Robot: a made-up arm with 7 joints.
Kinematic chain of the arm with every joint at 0, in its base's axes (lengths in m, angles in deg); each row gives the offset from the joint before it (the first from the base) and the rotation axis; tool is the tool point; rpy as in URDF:
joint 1: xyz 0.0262 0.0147 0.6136 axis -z
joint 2: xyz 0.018 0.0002 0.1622 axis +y
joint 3: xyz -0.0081 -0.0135 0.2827 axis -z
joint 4: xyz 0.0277 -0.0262 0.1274 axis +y
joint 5: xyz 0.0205 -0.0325 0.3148 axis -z
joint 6: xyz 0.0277 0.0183 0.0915 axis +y
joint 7: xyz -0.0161 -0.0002 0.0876 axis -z
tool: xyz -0.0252 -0.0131 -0.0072 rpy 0 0 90
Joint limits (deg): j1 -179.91..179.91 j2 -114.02..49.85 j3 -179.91..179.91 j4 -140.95..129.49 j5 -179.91..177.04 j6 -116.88..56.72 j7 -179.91..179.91
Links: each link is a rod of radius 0.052 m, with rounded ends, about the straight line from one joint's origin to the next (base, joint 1, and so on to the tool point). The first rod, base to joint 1, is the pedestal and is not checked.
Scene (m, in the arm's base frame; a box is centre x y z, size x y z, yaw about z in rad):
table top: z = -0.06
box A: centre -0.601 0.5 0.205 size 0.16 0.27 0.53 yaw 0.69
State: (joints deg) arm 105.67 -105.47 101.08 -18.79 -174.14 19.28 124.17
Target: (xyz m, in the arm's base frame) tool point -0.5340 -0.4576 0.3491
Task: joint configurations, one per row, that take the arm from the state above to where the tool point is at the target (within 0.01 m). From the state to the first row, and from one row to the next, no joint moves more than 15 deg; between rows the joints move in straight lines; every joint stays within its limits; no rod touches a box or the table.
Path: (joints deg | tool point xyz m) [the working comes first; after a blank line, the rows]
Joints at the target: -9.91 -114.02 91.84 43.40 -179.91 9.20 120.03
Straight joint move there: touches box A.

1: 92.58 -103.18 100.43 -12.58 -174.18 13.97 127.28 | 0.1644 0.8287 0.4877
2: 79.49 -100.88 99.78 -6.37 -174.21 8.66 130.39 | -0.0840 0.8483 0.5081
3: 66.40 -98.59 99.14 -0.16 -174.25 3.35 133.51 | -0.3290 0.7898 0.5319
4: 53.31 -96.30 98.49 6.06 -174.29 -1.95 136.62 | -0.5458 0.6578 0.5585
5: 40.22 -94.00 97.84 12.27 -174.32 -7.26 139.73 | -0.7121 0.4650 0.5873
6: 27.14 -91.71 97.19 18.48 -174.36 -12.57 142.84 | -0.8110 0.2309 0.6173
7: 14.79 -99.15 95.41 26.79 -176.21 -5.31 135.24 | -0.8037 -0.0281 0.5095
8: 2.44 -106.58 93.62 35.09 -178.06 1.95 127.63 | -0.7062 -0.2678 0.4191
9: -9.91 -114.02 91.84 43.40 -179.91 9.20 120.03 | -0.5340 -0.4575 0.3491

